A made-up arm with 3 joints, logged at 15 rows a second.
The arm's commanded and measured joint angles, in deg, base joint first. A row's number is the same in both.
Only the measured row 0 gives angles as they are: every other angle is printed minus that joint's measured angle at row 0.
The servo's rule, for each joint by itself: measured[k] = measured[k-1] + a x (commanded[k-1-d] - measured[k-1]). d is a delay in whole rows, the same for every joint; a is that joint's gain. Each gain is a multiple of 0.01, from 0.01 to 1. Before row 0 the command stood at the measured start. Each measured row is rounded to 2 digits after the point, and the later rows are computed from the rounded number. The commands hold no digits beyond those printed.
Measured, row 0:
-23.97 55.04 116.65
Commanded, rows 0 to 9:
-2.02 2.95 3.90
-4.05 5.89 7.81
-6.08 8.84 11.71
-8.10 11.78 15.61
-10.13 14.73 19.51
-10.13 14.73 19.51
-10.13 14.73 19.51
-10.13 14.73 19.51
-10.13 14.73 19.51
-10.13 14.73 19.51
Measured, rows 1 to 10:
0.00 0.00 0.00
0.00 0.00 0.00
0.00 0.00 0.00
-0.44 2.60 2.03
-1.23 5.50 5.04
-2.30 8.44 8.51
-3.58 11.38 12.20
-5.02 14.33 16.00
-6.14 14.68 17.83
-7.02 14.72 18.70
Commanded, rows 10 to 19:
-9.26 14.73 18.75
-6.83 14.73 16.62
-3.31 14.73 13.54
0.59 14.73 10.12
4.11 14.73 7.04
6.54 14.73 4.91
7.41 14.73 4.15
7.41 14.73 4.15
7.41 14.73 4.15
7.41 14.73 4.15
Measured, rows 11 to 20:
-7.70 14.73 19.12
-8.23 14.73 19.32
-8.65 14.73 19.42
-8.78 14.73 19.07
-8.35 14.73 17.80
-7.24 14.73 15.58
-5.52 14.73 12.74
-3.40 14.73 9.78
-1.21 14.73 7.25
0.69 14.73 5.64

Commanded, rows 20 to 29:
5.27 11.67 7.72
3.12 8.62 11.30
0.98 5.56 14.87
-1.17 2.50 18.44
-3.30 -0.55 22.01
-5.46 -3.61 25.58
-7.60 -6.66 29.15
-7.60 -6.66 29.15
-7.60 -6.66 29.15
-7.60 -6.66 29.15
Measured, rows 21 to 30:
2.17 14.73 4.87
3.32 14.73 4.50
4.22 14.73 4.32
4.45 12.04 6.09
4.16 9.03 8.80
3.46 5.98 11.96
2.44 2.92 15.33
1.18 -0.13 18.80
-0.28 -3.19 22.33
-1.89 -6.24 25.88

